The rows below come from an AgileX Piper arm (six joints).
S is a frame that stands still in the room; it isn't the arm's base.
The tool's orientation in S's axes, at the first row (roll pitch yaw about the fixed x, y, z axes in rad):
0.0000, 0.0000, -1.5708
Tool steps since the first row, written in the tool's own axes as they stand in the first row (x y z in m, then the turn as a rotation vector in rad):
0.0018, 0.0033, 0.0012, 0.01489, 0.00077, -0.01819
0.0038, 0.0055, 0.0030, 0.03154, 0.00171, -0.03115
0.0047, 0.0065, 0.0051, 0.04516, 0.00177, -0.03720
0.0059, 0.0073, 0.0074, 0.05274, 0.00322, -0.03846
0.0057, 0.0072, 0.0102, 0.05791, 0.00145, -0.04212
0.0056, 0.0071, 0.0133, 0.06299, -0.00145, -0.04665
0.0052, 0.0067, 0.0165, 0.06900, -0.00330, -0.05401
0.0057, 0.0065, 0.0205, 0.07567, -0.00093, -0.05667
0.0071, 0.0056, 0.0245, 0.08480, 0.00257, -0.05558
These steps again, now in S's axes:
0.0033, -0.0018, 0.0012, 0.00077, -0.01489, -0.01819
0.0055, -0.0038, 0.0030, 0.00171, -0.03154, -0.03115
0.0065, -0.0047, 0.0051, 0.00177, -0.04516, -0.03720
0.0073, -0.0059, 0.0074, 0.00322, -0.05274, -0.03846
0.0072, -0.0057, 0.0102, 0.00145, -0.05791, -0.04212
0.0071, -0.0056, 0.0133, -0.00145, -0.06299, -0.04665
0.0067, -0.0052, 0.0165, -0.00330, -0.06900, -0.05401
0.0065, -0.0057, 0.0205, -0.00093, -0.07567, -0.05667
0.0056, -0.0071, 0.0245, 0.00257, -0.08480, -0.05558

